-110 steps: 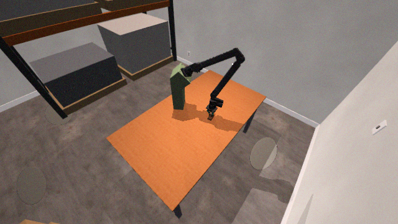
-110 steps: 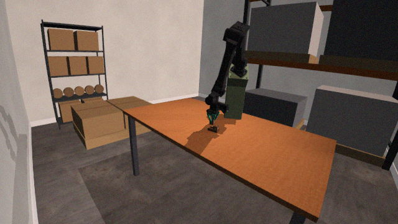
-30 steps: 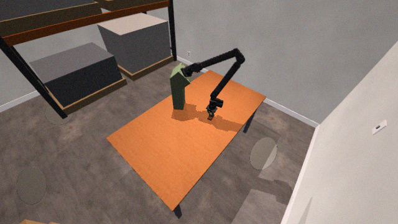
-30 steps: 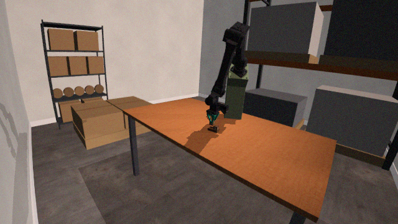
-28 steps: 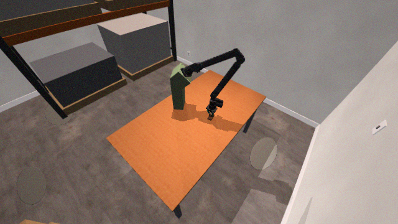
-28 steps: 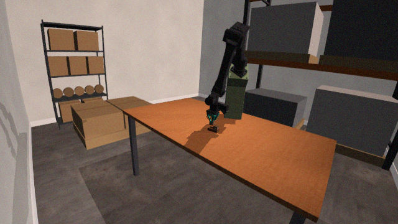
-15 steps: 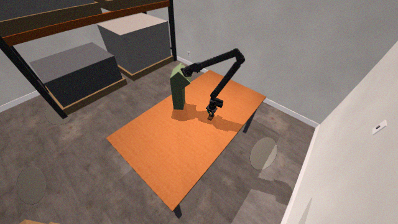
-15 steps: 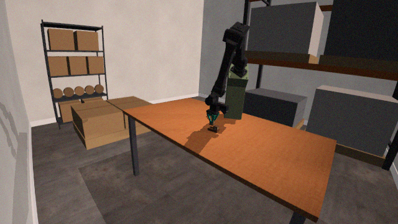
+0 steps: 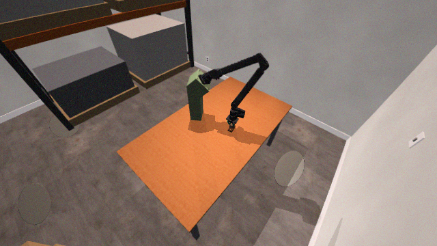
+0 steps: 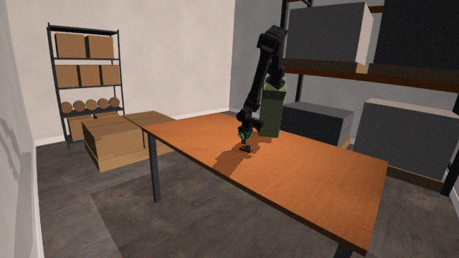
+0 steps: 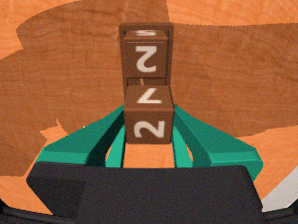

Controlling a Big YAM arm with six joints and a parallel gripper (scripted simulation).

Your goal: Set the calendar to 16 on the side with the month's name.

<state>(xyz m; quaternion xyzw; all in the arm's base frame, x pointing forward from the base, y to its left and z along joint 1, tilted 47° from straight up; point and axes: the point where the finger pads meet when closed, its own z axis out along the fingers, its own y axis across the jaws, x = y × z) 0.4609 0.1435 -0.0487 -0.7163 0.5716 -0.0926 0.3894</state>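
My hand is 10 mm above the brown calendar cube. The rest, counted from my hand: dark calendar tray (60 mm below, 10 mm to the left, 10 mm behind).
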